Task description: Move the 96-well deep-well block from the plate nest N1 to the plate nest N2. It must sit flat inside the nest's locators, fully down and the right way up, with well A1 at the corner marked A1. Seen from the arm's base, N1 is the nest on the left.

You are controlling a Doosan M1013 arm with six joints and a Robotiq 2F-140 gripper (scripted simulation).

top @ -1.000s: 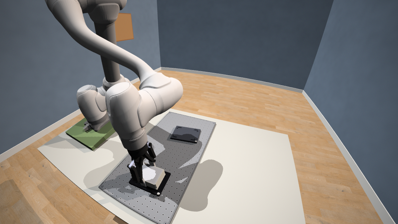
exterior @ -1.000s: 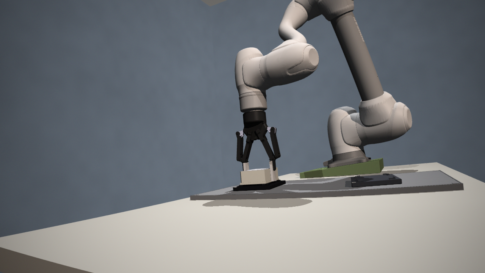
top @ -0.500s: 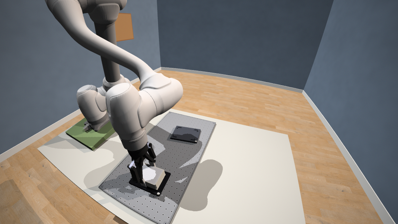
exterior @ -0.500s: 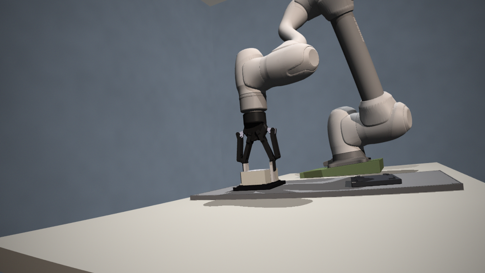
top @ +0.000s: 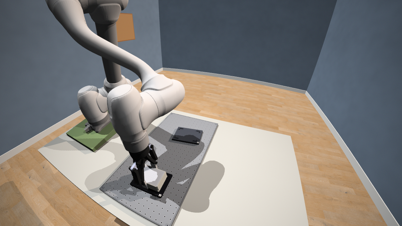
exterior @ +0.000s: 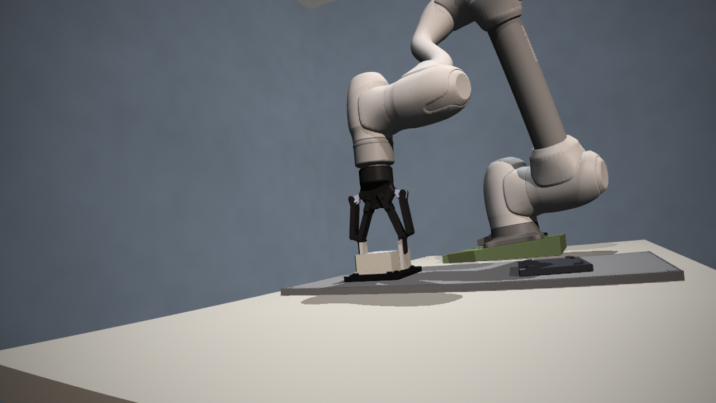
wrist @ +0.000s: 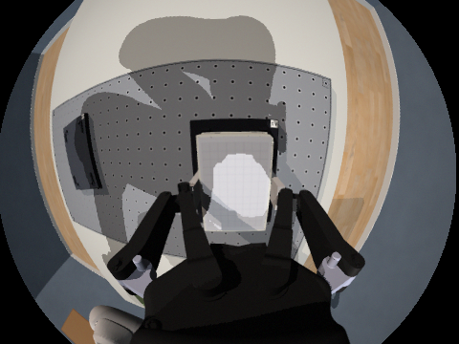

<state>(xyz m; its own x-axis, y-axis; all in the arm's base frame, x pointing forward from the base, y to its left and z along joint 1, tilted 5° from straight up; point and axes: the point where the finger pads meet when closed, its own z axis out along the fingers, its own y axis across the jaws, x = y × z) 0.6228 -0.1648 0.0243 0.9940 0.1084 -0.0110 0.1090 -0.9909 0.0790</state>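
Now: hand 10 mm above the 96-well deep-well block. Also, from my hand: white corner mark: 80 mm ahead, 50 mm to the right, 30 mm below.
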